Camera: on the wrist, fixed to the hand. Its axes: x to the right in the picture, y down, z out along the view.
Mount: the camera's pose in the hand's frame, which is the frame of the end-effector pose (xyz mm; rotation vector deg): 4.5 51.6 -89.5 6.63 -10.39 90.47
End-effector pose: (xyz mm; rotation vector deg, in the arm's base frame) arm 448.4 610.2 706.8 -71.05 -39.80 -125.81
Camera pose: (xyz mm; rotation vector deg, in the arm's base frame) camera 425.8 513.0 679.7 -69.15 10.22 -41.41
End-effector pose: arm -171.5 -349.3 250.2 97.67 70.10 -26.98
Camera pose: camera -142.7 -272.8 313.5 119.32 -27.05 16.76
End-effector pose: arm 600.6 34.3 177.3 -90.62 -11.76 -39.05
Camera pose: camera 603.9 -59.8 134.6 -69.20 46.25 39.70
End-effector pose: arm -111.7 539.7 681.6 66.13 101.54 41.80
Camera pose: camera -171.7 563.2 762.4 145.68 24.77 73.17
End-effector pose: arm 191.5 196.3 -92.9 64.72 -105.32 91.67
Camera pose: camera 131.7 280.4 -99.7 19.05 111.64 -85.00
